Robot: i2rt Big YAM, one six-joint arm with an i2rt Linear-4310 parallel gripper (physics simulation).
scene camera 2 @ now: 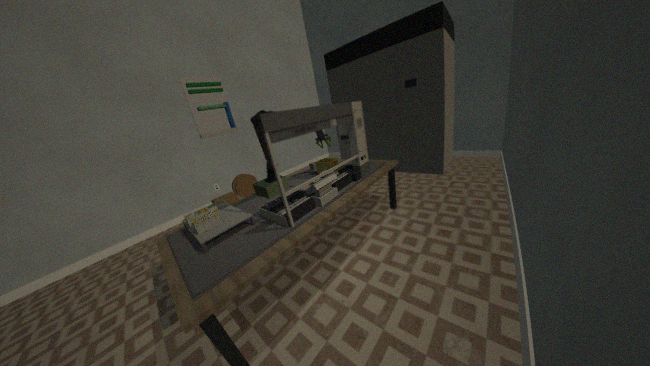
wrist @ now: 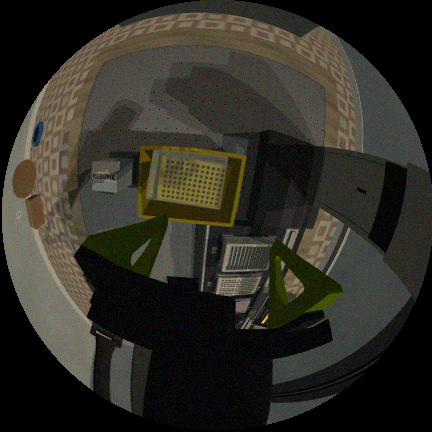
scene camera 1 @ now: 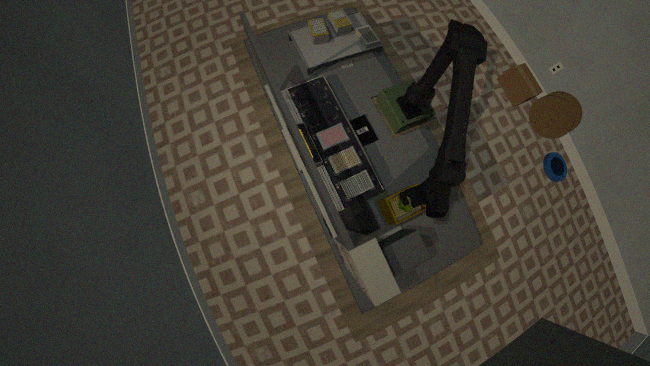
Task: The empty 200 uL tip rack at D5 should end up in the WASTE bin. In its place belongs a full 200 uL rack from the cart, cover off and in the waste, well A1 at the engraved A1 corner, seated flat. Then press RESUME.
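Places are measured from the arm's base along level axes (x ahead, y left, z up), in centimetres.
Pixels of known places: gripper, fingertip midpoint: (scene camera 2: 326, 147) (wrist: 222, 233) (scene camera 1: 410, 203); arm's base, link origin: (scene camera 2: 273, 179) (scene camera 1: 408, 106).
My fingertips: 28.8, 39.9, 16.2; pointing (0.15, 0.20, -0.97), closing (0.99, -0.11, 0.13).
Note:
For each thing: its top centre in the pictures, then the offset to it from my fingertips, as dx, dy, dz. "*": a spot on its surface instead.
- waste bin, top centre: (wrist: 187, 186) (scene camera 1: 407, 203) (scene camera 2: 326, 160) -3.8, +0.8, -11.6
- yellow-topped rack, top centre: (wrist: 183, 181) (scene camera 1: 409, 204) -4.5, +1.6, -11.8
- RESUME box, top centre: (wrist: 102, 176) (scene camera 2: 313, 163) -21.2, +1.3, -14.7
- cart, top centre: (scene camera 1: 335, 36) (scene camera 2: 214, 217) -14.2, -94.1, -18.6
- far deck part, surface spot: (scene camera 1: 312, 102) * +13.5, -60.1, -19.3
- slotted reservoir, top centre: (wrist: 249, 258) (scene camera 1: 357, 184) +11.3, -15.4, -16.1
- tan rack, top centre: (wrist: 237, 286) (scene camera 1: 344, 159) +11.6, -27.8, -17.8
- pink plate, top centre: (wrist: 230, 308) (scene camera 1: 332, 135) +11.9, -40.2, -17.8
- grey box, top centre: (scene camera 1: 367, 34) (scene camera 2: 215, 204) -30.5, -87.6, -16.0
- frame's top beam, surface spot: (scene camera 2: 310, 117) * +31.5, -42.3, +25.5
- pale tower, top centre: (scene camera 1: 375, 272) +27.0, +7.2, +30.7
My gripper (scene camera 1: 411, 199) (scene camera 2: 324, 142) (wrist: 222, 233) is open and empty above the yellow waste bin, with the bin between and ahead of the fingertips in the wrist view. The waste bin (scene camera 1: 388, 214) (scene camera 2: 327, 163) (wrist: 240, 192) holds a yellow-topped rack (wrist: 192, 181) with a grid of dark holes and pale sides. The RESUME box (wrist: 104, 176) stands beside the bin. On the cart (scene camera 1: 325, 52) (scene camera 2: 225, 229) stand two yellow-edged racks, one (scene camera 1: 318, 29) beside the other (scene camera 1: 341, 22); covers cannot be told. The far deck part (scene camera 1: 312, 102) around D5 is dark; its slots are hard to make out.
The deck holds a slotted reservoir (scene camera 1: 356, 184) (wrist: 247, 255), a tan rack (scene camera 1: 345, 160) (wrist: 237, 285) and a pink plate (scene camera 1: 332, 136) (wrist: 242, 306). A grey box (scene camera 1: 368, 36) is on the cart. A frame's top beam (scene camera 2: 310, 117) spans above the deck. A pale tower (scene camera 1: 374, 272) stands near the bin.

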